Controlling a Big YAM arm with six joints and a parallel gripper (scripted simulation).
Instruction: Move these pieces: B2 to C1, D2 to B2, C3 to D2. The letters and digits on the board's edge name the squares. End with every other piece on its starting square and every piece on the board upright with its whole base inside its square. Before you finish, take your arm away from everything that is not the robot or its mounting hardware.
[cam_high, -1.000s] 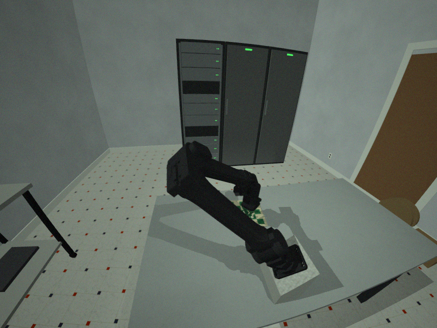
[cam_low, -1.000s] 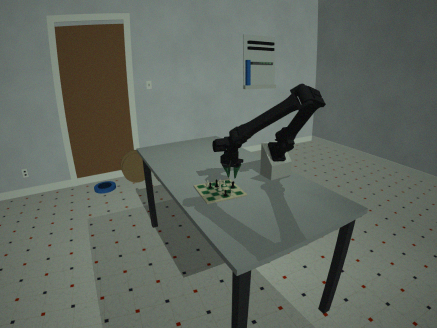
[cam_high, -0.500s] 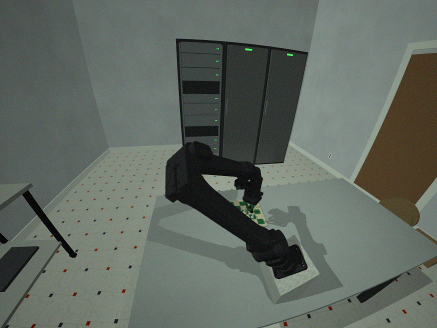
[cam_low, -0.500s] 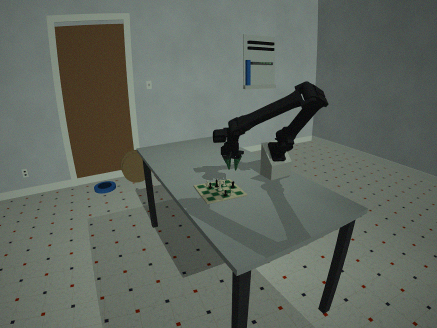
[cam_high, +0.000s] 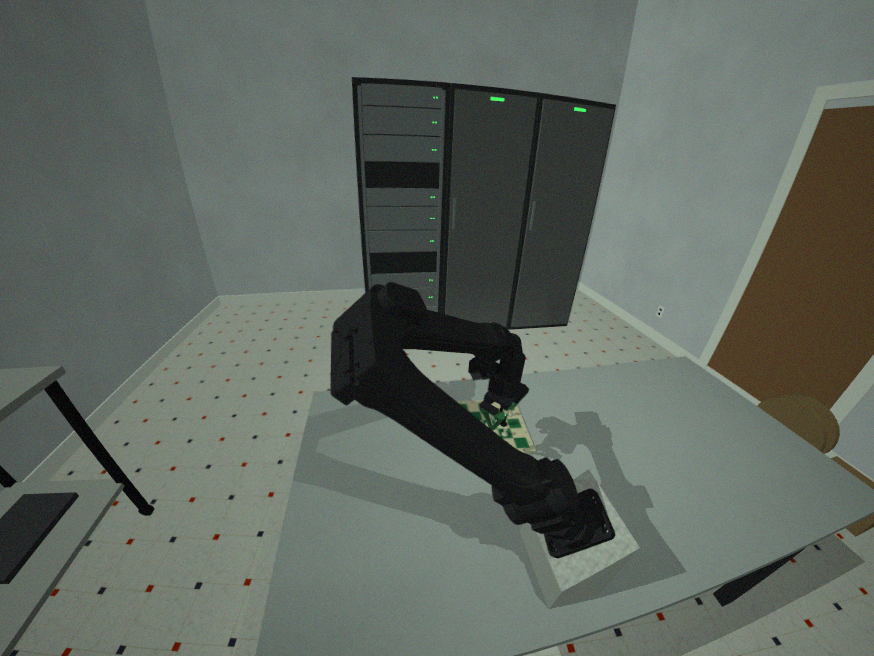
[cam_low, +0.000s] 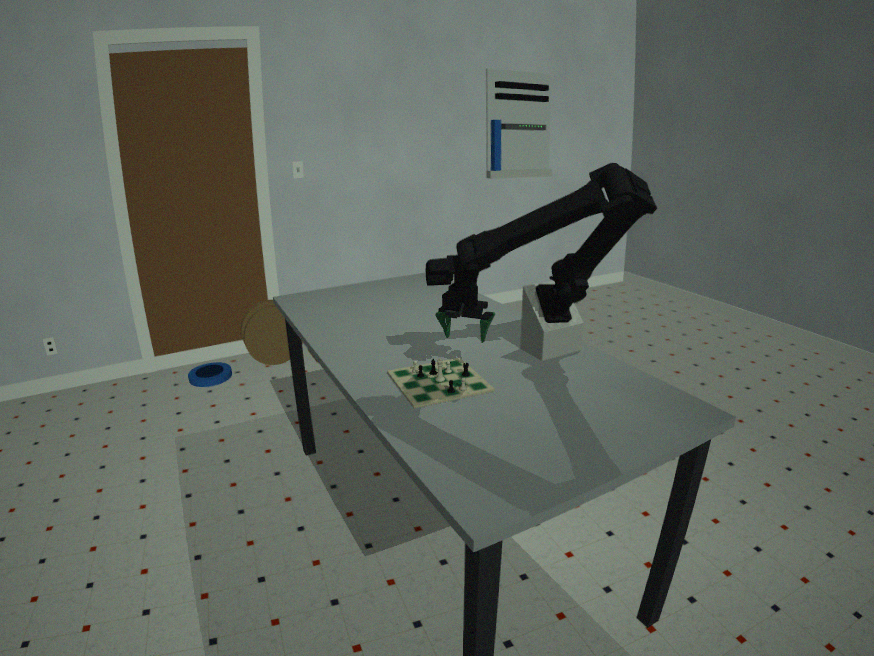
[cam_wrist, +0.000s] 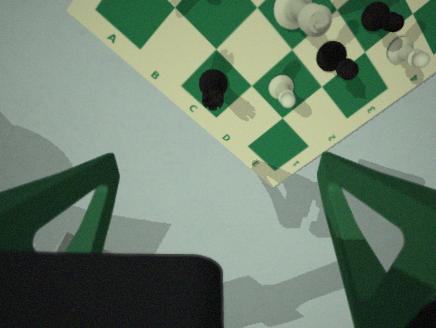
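The tall white piece lies 7 cm ahead of my hand and 8 cm below it. The rest, counted from my hand: chessboard: 8 cm ahead, 11 cm below.
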